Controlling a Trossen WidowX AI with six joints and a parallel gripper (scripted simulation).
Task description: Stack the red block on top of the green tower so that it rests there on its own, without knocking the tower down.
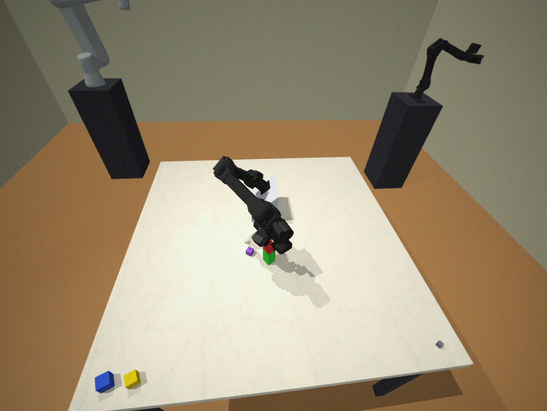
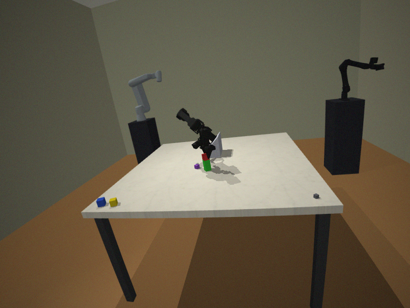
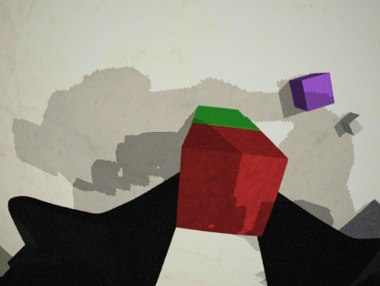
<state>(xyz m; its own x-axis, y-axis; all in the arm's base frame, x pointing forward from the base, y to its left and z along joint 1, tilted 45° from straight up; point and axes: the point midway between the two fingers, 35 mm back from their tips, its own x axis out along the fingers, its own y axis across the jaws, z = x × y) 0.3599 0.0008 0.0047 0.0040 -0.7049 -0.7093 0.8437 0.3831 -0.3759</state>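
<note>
The red block is 1 cm to the right of my gripper tip, 1 cm ahead of it and 1 cm above it. From my gripper tip the other things lie so: white cube: 11 cm to the right, 10 cm behind, 8 cm below; then yellow block: 47 cm to the right, 42 cm ahead, 7 cm below; then purple cube: 9 cm to the right, 7 cm below, 4 cm behind.
</note>
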